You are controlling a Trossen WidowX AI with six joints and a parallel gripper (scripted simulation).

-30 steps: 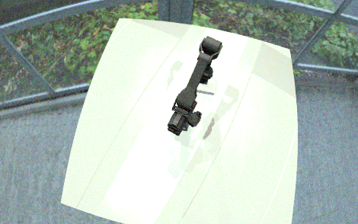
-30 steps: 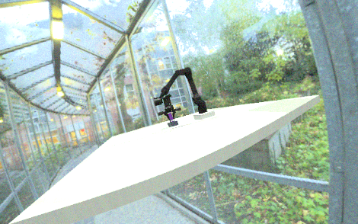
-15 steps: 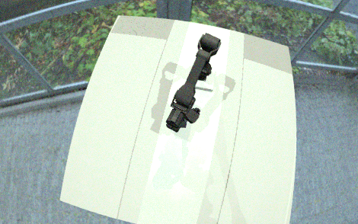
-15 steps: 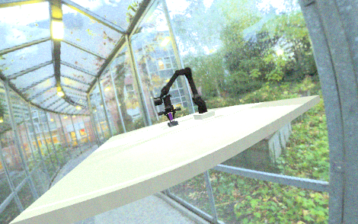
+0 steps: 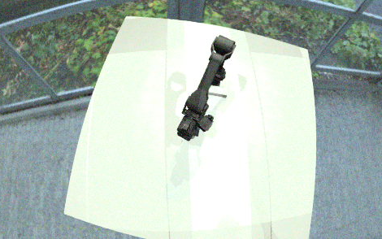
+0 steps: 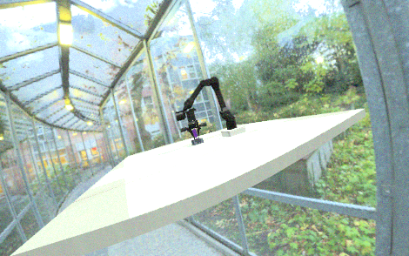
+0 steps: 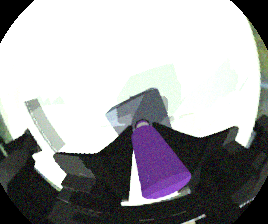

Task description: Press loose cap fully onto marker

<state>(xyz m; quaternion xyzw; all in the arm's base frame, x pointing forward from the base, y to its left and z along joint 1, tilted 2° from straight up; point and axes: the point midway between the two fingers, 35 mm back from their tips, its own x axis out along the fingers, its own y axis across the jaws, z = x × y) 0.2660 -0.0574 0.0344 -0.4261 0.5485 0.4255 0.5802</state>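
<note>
Now: the holder block 2 cm below my gripper tip. Also, from my gripper tip: purple cap (5 cm above).
</note>
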